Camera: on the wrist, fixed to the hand. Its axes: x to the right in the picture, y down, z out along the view.
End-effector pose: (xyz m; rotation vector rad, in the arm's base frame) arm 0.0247 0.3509 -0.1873 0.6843 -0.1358 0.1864
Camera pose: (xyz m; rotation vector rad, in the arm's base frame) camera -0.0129 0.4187 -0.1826 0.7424 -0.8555 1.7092
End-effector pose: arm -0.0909 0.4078 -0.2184 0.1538 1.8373 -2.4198
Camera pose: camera -0.0545 0.4275 -0.2840 0.9158 0.6002 -1.3307
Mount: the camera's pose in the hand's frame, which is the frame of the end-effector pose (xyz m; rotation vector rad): -0.0272 0.0624 -0.0373 0.2936 -0.1997 1.6137
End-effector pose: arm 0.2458 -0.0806 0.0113 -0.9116 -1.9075 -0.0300
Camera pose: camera 0.3182 -0.0660 -0.0125 -1.9851 -0.8094 1.2623
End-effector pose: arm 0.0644 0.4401 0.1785 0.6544 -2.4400 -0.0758
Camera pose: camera 0.0773 0.5112 0.2068 -1.3410 -2.4419 0.8694
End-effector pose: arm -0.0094 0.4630 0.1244 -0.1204 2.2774 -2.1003
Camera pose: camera 0.0128 0.5073 0.0647 1.0409 1.0214 -1.2594
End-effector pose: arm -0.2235 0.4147 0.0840 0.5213 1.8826 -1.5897
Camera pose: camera -0.1705 0.4660 0.0599 1.4188 0.5282 -0.6688
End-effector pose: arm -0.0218 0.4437 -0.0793 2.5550 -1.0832 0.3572
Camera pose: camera -0.0893 0.4357 -0.0419 -1.0756 2.6309 -0.5180
